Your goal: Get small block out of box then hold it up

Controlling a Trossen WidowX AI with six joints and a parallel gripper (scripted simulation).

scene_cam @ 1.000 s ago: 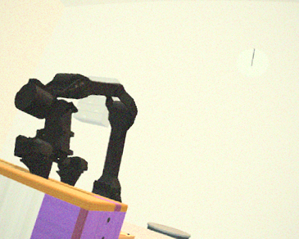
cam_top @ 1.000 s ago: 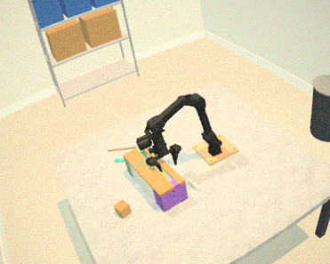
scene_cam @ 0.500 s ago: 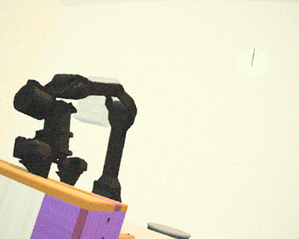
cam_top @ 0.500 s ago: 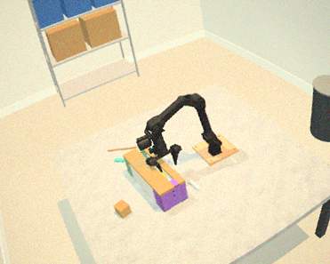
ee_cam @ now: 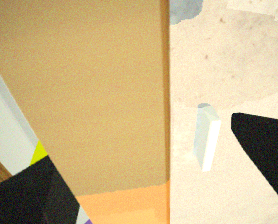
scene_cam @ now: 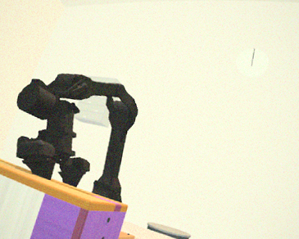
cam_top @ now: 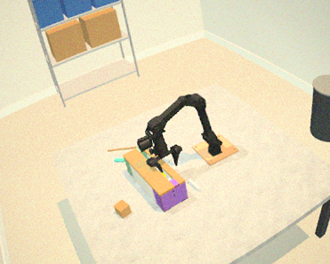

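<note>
My gripper tip is 6 cm short of the yellow block and 3 cm to the right of it. From my gripper tip the other things lie so: orange cube 30 cm ahead, 6 cm to the left, 6 cm below; then box 4 cm to the right, 4 cm ahead, 3 cm below; then teal piece 33 cm to the right, 19 cm ahead, 8 cm below.
</note>
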